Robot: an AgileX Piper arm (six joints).
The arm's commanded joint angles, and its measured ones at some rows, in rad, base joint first. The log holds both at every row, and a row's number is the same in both.
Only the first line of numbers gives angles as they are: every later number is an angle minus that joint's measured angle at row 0.
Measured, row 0:
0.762 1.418 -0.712 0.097 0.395 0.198
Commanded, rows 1 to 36:
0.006 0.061 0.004 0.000 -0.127 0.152
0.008 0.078 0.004 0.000 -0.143 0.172
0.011 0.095 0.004 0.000 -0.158 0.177
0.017 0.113 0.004 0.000 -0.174 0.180
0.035 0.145 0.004 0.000 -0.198 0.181
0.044 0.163 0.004 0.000 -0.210 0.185
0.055 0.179 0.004 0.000 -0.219 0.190
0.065 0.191 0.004 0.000 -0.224 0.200
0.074 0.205 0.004 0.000 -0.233 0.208
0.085 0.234 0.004 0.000 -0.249 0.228
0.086 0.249 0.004 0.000 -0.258 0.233
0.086 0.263 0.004 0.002 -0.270 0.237
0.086 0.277 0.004 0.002 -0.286 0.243
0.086 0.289 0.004 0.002 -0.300 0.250
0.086 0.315 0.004 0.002 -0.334 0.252
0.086 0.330 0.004 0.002 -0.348 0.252
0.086 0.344 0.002 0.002 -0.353 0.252
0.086 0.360 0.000 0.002 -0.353 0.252
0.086 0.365 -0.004 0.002 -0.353 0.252
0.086 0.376 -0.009 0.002 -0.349 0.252
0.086 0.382 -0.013 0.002 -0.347 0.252
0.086 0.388 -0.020 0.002 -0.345 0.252
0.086 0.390 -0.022 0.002 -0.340 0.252
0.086 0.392 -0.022 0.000 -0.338 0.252
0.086 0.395 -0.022 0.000 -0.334 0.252
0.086 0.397 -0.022 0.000 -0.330 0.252
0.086 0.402 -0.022 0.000 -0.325 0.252
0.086 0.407 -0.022 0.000 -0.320 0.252
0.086 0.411 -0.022 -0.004 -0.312 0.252
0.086 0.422 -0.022 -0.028 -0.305 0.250
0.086 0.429 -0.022 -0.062 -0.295 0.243
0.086 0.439 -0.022 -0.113 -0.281 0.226
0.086 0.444 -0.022 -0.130 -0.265 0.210
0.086 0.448 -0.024 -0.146 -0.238 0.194
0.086 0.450 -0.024 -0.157 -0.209 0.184
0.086 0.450 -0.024 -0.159 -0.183 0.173
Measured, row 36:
0.085 0.403 -0.041 -0.115 -0.372 0.213
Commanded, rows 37 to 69:
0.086 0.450 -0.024 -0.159 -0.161 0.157
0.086 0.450 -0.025 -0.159 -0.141 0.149
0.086 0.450 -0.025 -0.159 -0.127 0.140
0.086 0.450 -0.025 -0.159 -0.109 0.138
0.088 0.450 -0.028 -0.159 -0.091 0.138
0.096 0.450 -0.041 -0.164 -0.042 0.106
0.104 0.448 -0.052 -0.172 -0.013 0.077
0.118 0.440 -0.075 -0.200 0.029 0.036
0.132 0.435 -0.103 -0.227 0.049 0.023
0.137 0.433 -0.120 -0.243 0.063 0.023
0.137 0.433 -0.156 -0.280 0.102 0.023
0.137 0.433 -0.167 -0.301 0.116 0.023
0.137 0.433 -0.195 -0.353 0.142 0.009
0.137 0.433 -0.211 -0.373 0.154 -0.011
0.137 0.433 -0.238 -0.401 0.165 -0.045
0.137 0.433 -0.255 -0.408 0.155 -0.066
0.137 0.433 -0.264 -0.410 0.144 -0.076
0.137 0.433 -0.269 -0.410 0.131 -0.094
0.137 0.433 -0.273 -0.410 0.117 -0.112
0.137 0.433 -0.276 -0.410 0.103 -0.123
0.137 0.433 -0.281 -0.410 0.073 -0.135
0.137 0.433 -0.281 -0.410 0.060 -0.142
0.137 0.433 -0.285 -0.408 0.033 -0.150
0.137 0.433 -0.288 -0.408 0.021 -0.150
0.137 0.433 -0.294 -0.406 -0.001 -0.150
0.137 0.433 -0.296 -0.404 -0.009 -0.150
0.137 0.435 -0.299 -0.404 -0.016 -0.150
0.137 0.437 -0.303 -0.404 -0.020 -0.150
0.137 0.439 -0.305 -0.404 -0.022 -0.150
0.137 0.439 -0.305 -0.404 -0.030 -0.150
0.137 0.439 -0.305 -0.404 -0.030 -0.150
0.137 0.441 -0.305 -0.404 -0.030 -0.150
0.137 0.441 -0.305 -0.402 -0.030 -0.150
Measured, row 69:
0.137 0.437 -0.295 -0.392 0.000 -0.135
